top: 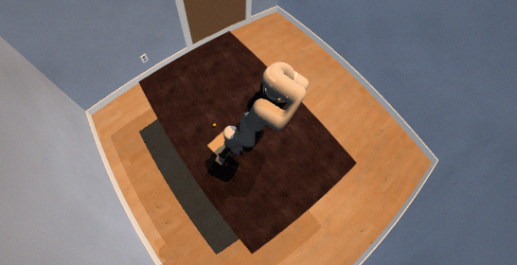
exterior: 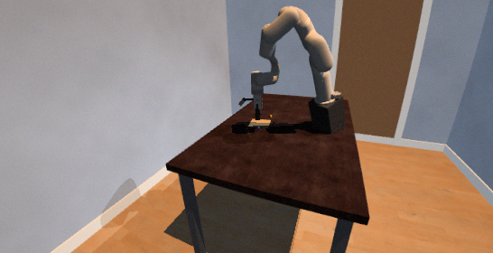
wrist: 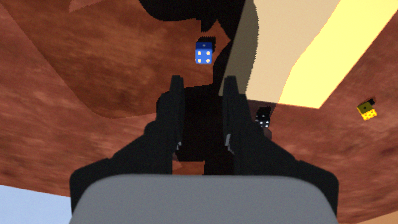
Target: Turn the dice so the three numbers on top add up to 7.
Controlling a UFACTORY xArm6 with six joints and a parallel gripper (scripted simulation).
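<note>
Right now my hand is 90 mm above the blue die and 10 mm past it. Round my hand: mat 100 mm to the right, 90 mm below, 20 mm ahead; yellow die 240 mm to the right, 90 mm below, 20 mm behind; black die 110 mm to the right, 90 mm below, 80 mm behind.
</note>
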